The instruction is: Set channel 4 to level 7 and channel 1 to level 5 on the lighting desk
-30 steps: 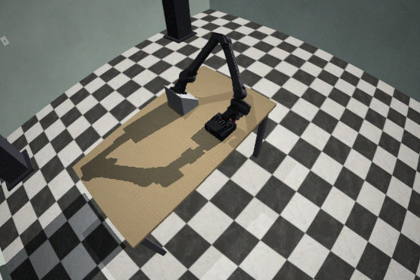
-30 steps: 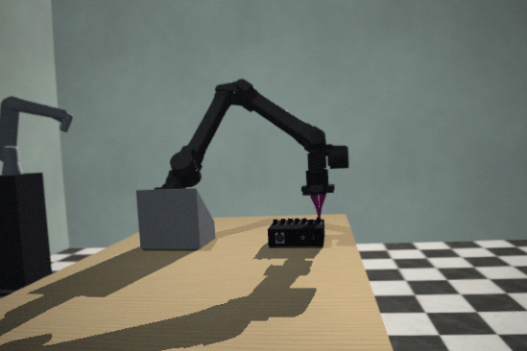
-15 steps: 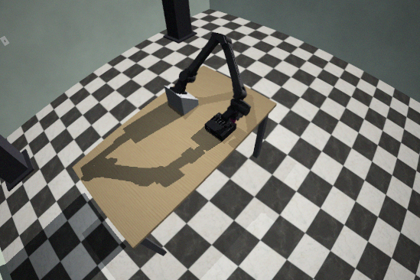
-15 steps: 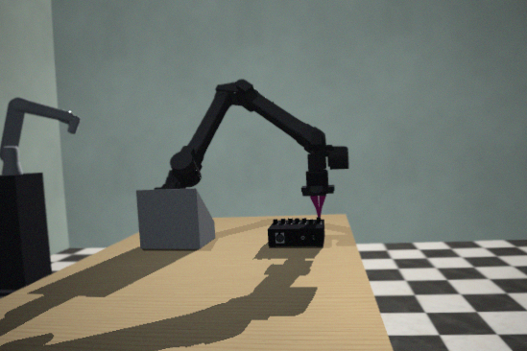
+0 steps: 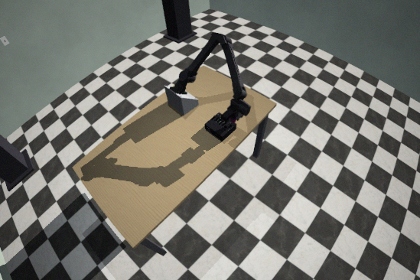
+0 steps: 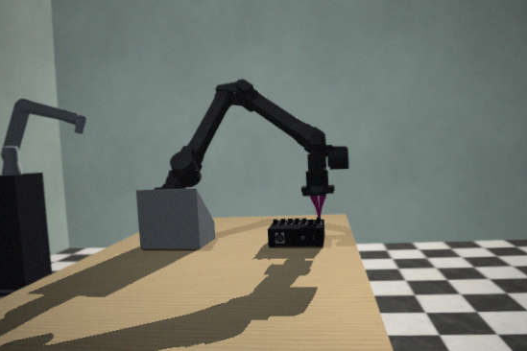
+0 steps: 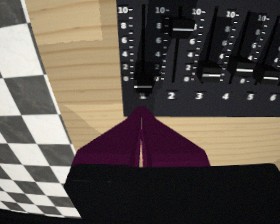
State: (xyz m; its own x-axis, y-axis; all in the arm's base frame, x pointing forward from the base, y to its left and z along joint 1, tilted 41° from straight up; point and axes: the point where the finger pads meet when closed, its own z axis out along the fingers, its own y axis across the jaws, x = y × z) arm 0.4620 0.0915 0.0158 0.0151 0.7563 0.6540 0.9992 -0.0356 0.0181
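The channel 1 fader cap is 3 cm to the right of my hand and 1 cm below it. Also, from my hand: channel 4 fader cap: 7 cm behind, 4 cm to the right, 1 cm below; channel 2 fader cap: 2 cm behind, 6 cm to the right, 1 cm below; channel 3 fader cap: 5 cm behind, 3 cm to the right, 1 cm below.
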